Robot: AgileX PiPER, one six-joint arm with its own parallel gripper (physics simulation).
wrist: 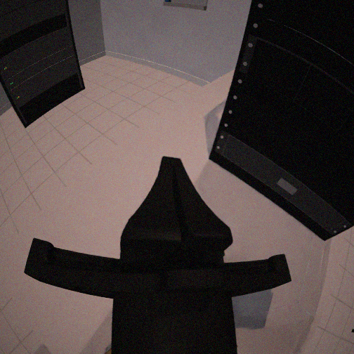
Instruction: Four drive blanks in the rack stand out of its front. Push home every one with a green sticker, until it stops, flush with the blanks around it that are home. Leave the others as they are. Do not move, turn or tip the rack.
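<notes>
The black rack [243, 72] stands upright at the right, its front seen at a slant and cut off by the view's edge. A row of pale round holes runs down its left post. A dark grey strip [250, 160] with a small pale label [287, 186] crosses its foot. The front above is very dark; a few faint edges show, and I cannot tell single blanks apart. No green sticker shows. My gripper [168, 166] is shut, its two fingertips together and holding nothing, left of the rack's lower left corner and apart from it in the view.
A second dark cabinet [50, 102] with small green lights stands at the upper left. Behind are grey-blue walls [160, 37], with part of a framed panel [186, 4] at the top edge. The floor [107, 115] is pale and tiled. Shadows lie beside the rack and near the gripper.
</notes>
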